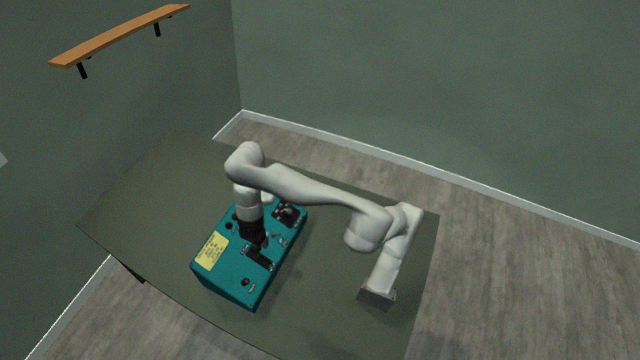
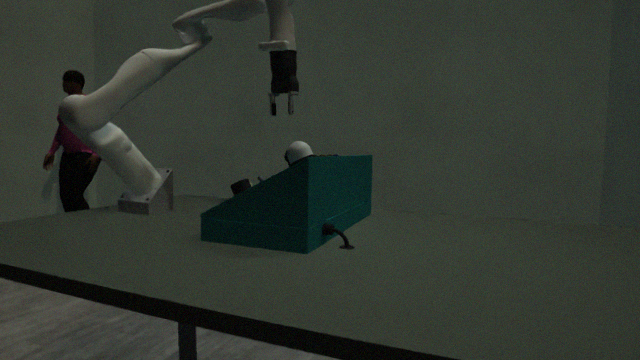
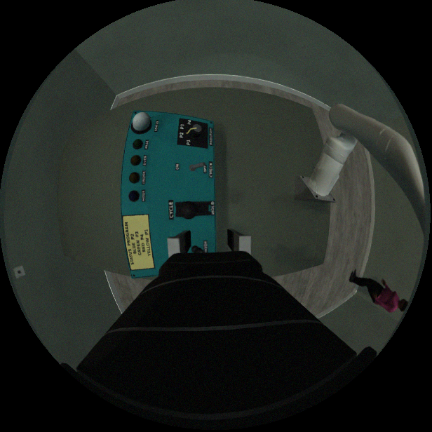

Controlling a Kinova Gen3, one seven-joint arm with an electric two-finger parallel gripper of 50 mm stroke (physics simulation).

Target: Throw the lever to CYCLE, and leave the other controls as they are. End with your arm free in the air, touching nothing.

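Frame: origin at the arm's base, x left, y back, z up, level; metres.
Where they show: gripper, fingertip midpoint: (image 1: 258, 242) (image 2: 282, 115); arm's base, link origin: (image 1: 378, 287) (image 2: 147, 184).
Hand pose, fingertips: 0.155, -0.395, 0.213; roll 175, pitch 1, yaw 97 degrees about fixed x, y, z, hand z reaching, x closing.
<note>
Each offset is from my fingertips to the top centre of the thing, as dx, dy, dz. "spot": to the spot under its first point.
The teal control box (image 1: 225, 270) (image 2: 340, 190) (image 3: 162, 195) stands on the table. Its lever has a black ball knob (image 3: 188, 210) that leans toward the CYCLE end of its black slot plate {spot: -0.025, -0.042, -0.208} (image 1: 260, 260) (image 3: 206, 208), away from HOLD. The CHECK toggle (image 3: 197, 166) leans toward OFF. The PROGRAM dial (image 3: 196, 129) has a yellow pointer on its left side. A small black knob {+0.090, -0.021, -0.158} (image 1: 245, 282) (image 3: 196, 249) sits near the box's end. My gripper (image 2: 282, 111) (image 3: 208, 237) is open and empty, in the air above the box, touching nothing.
The white STATUS dome {spot: -0.280, -0.229, -0.102} (image 2: 299, 151) (image 3: 141, 121) rises from the box's high side. A row of round lamps and a yellow label {spot: +0.077, -0.183, -0.130} (image 1: 212, 251) (image 3: 139, 242) lie along that side. A cable {spot: -0.226, -0.307, -0.278} (image 2: 344, 238) leaves the back. A person (image 2: 75, 145) (image 3: 385, 296) stands beyond the arm's base.
</note>
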